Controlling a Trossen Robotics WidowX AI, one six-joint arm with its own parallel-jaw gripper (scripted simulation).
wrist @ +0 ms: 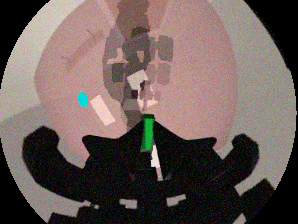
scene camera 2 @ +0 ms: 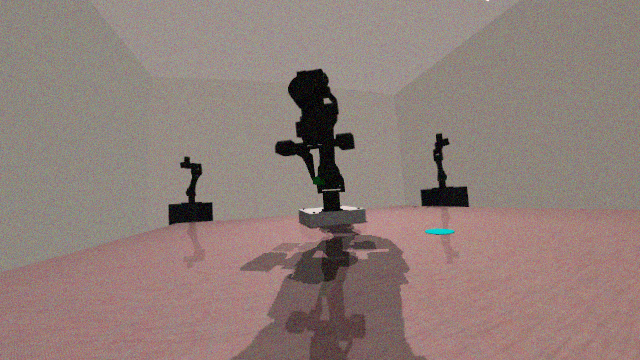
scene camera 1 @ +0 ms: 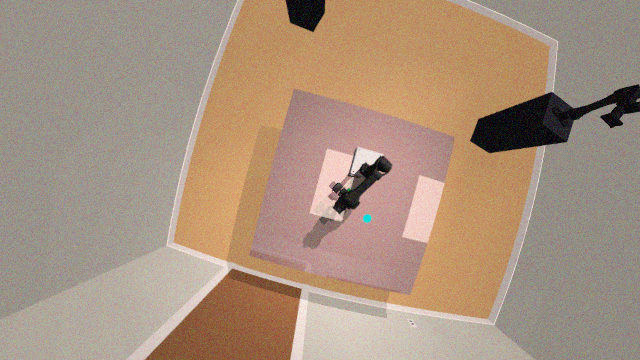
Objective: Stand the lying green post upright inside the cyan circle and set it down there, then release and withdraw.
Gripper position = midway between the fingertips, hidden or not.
The gripper (scene camera 2: pixel 317 180) holds a green post.
The gripper shows as well in the wrist view (wrist: pixel 148 123).
